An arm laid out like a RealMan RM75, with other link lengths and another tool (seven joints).
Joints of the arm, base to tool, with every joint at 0 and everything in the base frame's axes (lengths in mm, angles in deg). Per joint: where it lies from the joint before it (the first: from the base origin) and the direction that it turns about. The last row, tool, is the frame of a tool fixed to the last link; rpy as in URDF.
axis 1: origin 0 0 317.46 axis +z
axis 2: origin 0 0 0 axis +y
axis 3: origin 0 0 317.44 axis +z
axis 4: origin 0 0 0 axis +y
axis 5: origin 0 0 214.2 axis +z
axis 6: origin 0 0 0 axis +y
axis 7: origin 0 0 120.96 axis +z
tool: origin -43 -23 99 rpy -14.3 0 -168.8
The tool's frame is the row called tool.
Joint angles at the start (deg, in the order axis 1, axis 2, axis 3, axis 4, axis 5, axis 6, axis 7):
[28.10 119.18 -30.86 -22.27 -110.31 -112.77 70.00]
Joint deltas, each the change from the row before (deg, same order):
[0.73 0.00 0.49 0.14 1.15 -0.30 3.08]
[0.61 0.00 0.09 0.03 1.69 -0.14 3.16]
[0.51 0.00 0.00 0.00 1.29 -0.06 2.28]
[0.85 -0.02 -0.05 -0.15 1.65 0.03 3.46]
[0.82 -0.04 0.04 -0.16 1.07 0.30 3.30]
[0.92 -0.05 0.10 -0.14 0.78 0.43 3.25]
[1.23 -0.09 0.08 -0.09 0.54 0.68 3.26]
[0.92 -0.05 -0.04 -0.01 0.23 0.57 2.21]
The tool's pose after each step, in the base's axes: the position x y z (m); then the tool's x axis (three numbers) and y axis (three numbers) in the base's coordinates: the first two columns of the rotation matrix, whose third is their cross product. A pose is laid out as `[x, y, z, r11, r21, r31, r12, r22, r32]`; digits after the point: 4 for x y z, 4 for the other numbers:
[0.2170, 0.3444, 0.0271, -0.4168, 0.5453, 0.7273, 0.6262, 0.7522, -0.2051]
[0.2131, 0.3511, 0.0312, -0.3801, 0.5713, 0.7274, 0.6380, 0.7314, -0.2410]
[0.2099, 0.3563, 0.0342, -0.3544, 0.5888, 0.7264, 0.6441, 0.7169, -0.2668]
[0.2048, 0.3641, 0.0379, -0.3218, 0.6155, 0.7195, 0.6513, 0.6954, -0.3036]
[0.2009, 0.3716, 0.0398, -0.2948, 0.6434, 0.7065, 0.6605, 0.6715, -0.3359]
[0.1968, 0.3792, 0.0409, -0.2708, 0.6714, 0.6899, 0.6692, 0.6465, -0.3664]
[0.1913, 0.3882, 0.0410, -0.2518, 0.6992, 0.6691, 0.6773, 0.6212, -0.3942]
[0.1871, 0.3943, 0.0400, -0.2411, 0.7191, 0.6517, 0.6829, 0.6029, -0.4126]

